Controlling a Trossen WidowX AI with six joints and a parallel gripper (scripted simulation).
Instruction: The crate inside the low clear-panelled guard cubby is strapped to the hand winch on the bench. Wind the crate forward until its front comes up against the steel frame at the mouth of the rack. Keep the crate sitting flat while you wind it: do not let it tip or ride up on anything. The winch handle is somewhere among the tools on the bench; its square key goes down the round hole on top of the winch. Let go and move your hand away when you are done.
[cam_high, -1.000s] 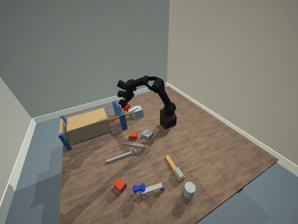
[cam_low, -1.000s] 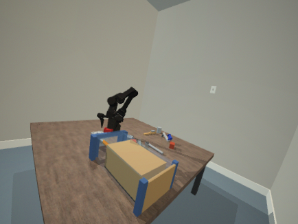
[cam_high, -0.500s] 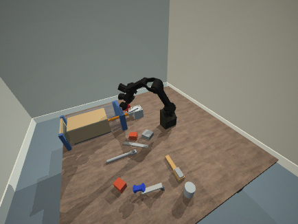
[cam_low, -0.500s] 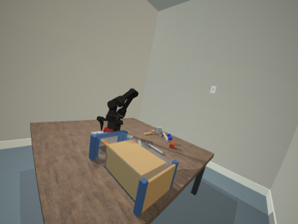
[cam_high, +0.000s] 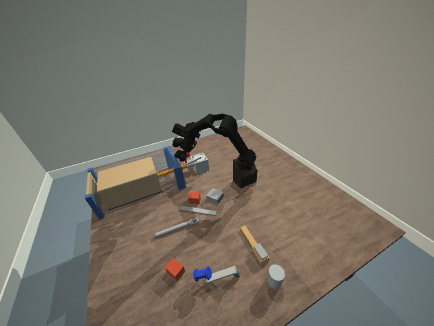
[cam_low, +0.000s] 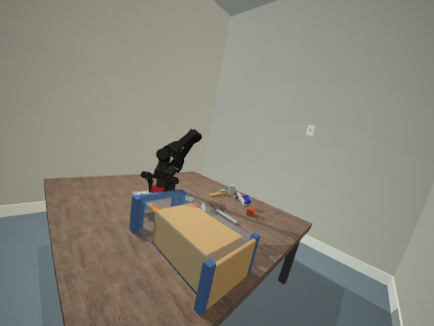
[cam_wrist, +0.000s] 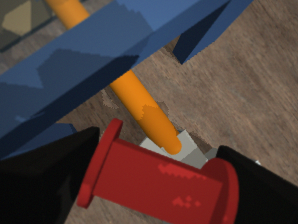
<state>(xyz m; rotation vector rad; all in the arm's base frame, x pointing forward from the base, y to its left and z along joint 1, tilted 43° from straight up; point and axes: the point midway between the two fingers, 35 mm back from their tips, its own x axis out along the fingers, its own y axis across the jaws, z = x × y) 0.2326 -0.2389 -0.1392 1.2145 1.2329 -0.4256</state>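
The red handle knob is 10 mm behind my gripper tip and 10 mm to the left of it. The rest, counted from my gripper tip: blue frame (50 mm ahead, 20 mm to the right, 30 mm below); then red-gripped winch handle (50 mm behind, 10 mm to the left, 30 mm below); then grey winch (120 mm behind, 100 mm below).
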